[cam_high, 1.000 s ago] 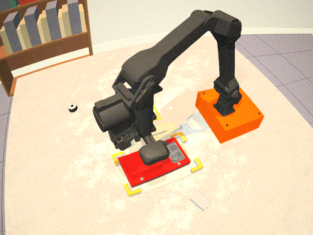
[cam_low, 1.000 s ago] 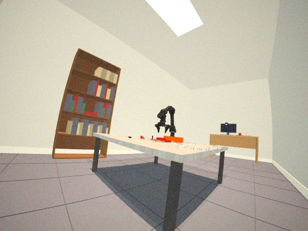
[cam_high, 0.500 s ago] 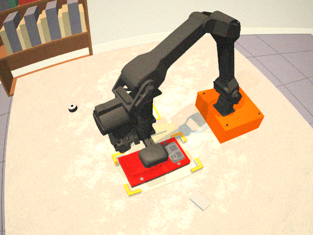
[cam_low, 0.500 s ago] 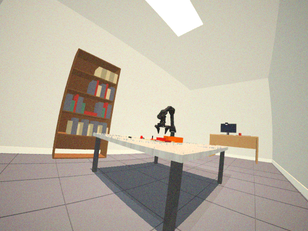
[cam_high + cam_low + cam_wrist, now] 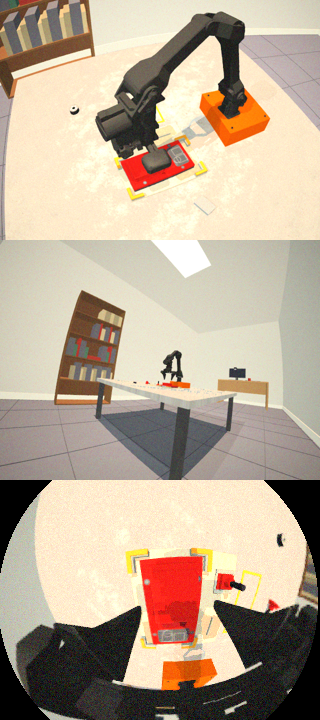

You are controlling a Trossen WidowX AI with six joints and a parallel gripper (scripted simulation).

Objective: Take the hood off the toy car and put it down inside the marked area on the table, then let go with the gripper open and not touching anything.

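Right now my gripper tip is 40 mm above the red hood. From my gripper tip the other things lie so: wheel: 140 mm ahead, 370 mm to the right, 70 mm below.
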